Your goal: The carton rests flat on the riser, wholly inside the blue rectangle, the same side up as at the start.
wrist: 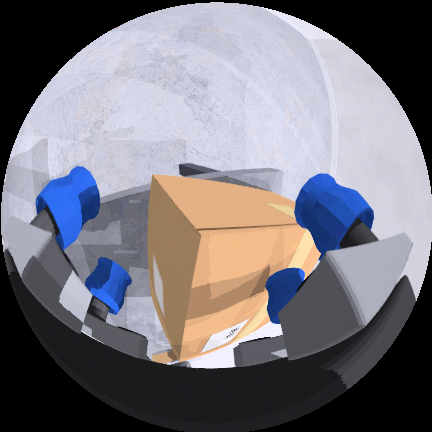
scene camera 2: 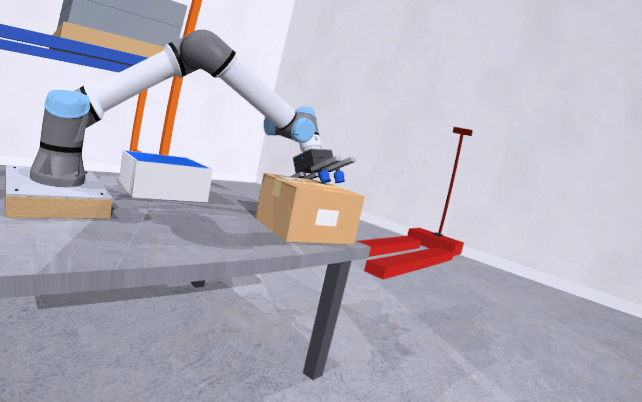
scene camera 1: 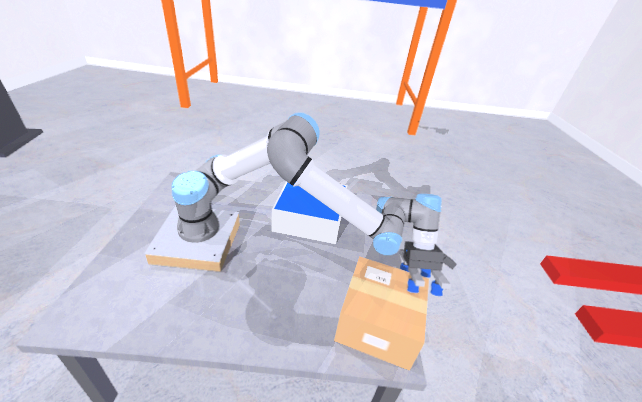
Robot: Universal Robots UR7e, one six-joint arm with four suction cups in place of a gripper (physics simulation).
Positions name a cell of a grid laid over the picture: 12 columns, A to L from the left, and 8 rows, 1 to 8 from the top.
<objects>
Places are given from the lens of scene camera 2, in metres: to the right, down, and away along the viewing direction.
brown carton (scene camera 2: F5): -0.06, 0.03, 1.01
white riser (scene camera 2: C4): -0.57, -0.08, 1.12
The marked spots on the brown carton and the white riser are 0.53 m apart.
</objects>
